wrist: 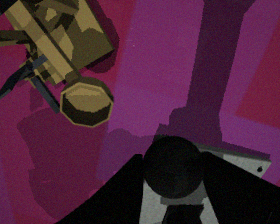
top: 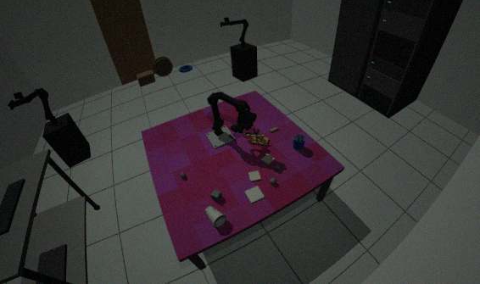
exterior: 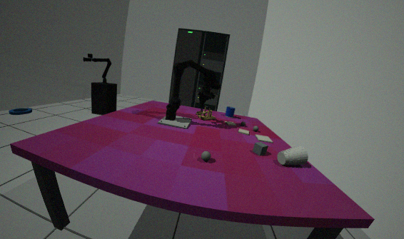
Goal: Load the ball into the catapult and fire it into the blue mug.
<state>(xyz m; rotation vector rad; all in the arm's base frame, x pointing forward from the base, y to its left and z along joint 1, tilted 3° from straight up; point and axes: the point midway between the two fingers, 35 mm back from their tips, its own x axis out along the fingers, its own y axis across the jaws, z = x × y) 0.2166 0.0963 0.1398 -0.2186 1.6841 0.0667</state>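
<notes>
Now: the catapult 40 mm ahead of my gripper tip, 110 mm to the left of it and 70 mm below it. From my gripper tip the other things lie so: dark ball 10 mm above; then tan block 60 mm ahead, 310 mm to the left, 120 mm below; then blue mug 330 mm ahead, 320 mm to the left, 100 mm below.
</notes>
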